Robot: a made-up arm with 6 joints.
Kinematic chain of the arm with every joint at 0, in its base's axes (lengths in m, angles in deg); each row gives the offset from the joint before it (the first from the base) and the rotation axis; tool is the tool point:
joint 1: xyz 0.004 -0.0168 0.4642 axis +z
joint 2: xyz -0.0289 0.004 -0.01 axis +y
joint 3: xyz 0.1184 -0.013 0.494 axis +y
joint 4: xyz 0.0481 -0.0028 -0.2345 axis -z
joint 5: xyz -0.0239 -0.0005 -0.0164 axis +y
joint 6: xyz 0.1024 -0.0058 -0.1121 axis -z
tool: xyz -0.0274 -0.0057 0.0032
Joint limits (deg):
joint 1: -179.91..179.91
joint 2: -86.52..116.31
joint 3: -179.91..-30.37
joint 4: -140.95..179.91
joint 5: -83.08..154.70
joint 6: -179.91..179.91
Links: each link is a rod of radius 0.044 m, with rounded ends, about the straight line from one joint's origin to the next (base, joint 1, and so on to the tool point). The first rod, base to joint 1, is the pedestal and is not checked.
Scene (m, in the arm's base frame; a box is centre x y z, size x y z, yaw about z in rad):
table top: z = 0
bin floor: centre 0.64 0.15 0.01 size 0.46 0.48 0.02 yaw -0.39
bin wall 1: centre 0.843 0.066 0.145 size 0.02 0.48 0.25 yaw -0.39
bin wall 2: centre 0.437 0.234 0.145 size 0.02 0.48 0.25 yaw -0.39
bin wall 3: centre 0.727 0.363 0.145 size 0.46 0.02 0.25 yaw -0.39
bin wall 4: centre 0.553 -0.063 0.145 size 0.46 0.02 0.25 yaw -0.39
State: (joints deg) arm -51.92 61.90 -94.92 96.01 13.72 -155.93
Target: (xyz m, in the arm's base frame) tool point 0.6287 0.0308 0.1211
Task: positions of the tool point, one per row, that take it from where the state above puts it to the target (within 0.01 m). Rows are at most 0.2 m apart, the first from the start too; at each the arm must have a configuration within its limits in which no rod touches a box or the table.
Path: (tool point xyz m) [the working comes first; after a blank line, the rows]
Joints at the target: 8.66 70.99 -87.99 98.40 28.71 -154.54
Straight joint move there: touches bin wall 4.

1: 0.4811 -0.5165 0.2967
2: 0.5678 -0.3922 0.3204
3: 0.6221 -0.2540 0.3435
4: 0.6424 -0.1102 0.3662
5: 0.6287 0.0308 0.3881
6: 0.6429 0.0330 0.2570
7: 0.6287 0.0308 0.1211

